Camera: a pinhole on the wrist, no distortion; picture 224 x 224 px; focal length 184.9 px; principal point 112.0 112.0 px. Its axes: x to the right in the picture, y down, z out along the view. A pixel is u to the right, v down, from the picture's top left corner.
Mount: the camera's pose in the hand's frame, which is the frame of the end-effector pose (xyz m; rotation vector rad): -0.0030 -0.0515 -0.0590 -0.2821 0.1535 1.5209
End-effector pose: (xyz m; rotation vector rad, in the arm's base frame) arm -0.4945 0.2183 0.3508 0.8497 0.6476 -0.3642
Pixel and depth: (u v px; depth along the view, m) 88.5 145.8 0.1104
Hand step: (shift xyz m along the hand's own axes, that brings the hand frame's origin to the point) -0.0322 -0.0339 0.0489
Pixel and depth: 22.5 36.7 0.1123
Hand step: 0.0314 -0.0739 0.0674
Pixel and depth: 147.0 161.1 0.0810
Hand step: -0.0298 -0.0138 0.0125
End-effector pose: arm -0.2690 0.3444 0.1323 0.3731 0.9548 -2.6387
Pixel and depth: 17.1 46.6 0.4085
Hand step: 0.0997 -0.1437 0.4022
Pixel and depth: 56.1 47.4 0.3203
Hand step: 0.0794 -0.0589 0.2840
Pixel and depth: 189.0 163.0 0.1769
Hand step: -0.0614 0.0694 0.0861
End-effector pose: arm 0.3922 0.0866 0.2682 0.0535 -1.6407 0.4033
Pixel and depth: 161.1 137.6 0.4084
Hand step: -0.0850 0.1671 0.2977
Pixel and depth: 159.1 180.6 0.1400
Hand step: -0.0636 0.0228 0.0609
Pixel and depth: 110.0 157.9 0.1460
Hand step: -0.0503 -0.0117 0.0782
